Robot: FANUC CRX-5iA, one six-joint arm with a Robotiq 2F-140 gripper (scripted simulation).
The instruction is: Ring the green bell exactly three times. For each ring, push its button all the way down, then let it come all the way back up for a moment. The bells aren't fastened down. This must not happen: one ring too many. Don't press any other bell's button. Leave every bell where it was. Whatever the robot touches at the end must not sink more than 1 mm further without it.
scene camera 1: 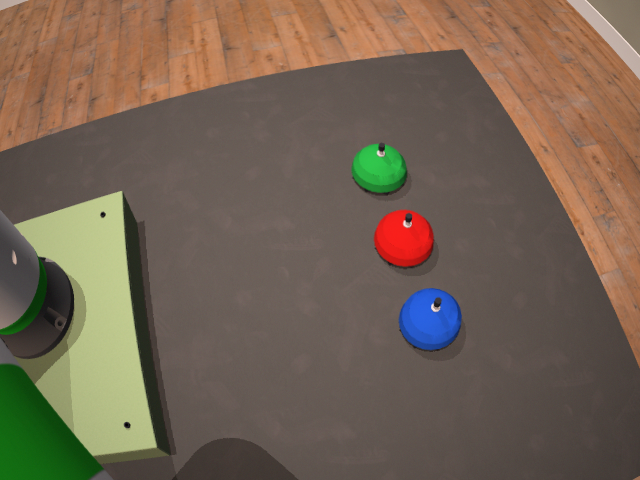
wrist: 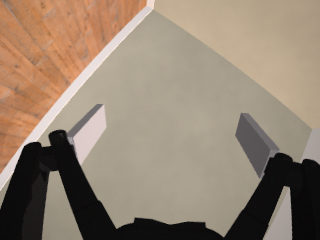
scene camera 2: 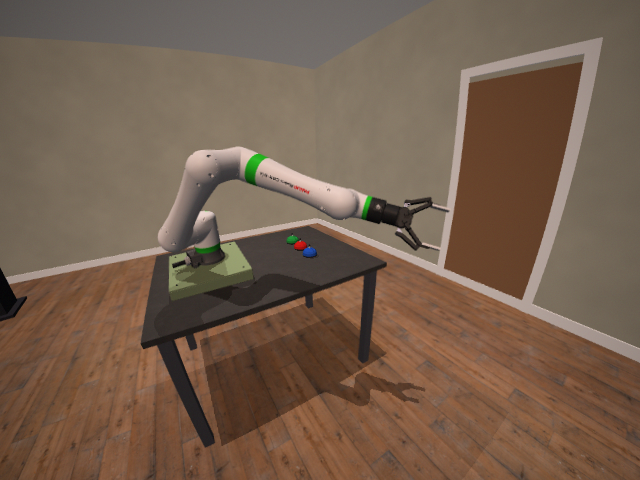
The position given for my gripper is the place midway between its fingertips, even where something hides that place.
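My gripper point(scene camera 2: 444, 229), gripper again point(wrist: 171, 120). Green bell point(scene camera 1: 383, 173), out of frame in the wrist view. Red bell point(scene camera 1: 402, 240), out of frame in the wrist view too. Blue bell point(scene camera 1: 429, 326).
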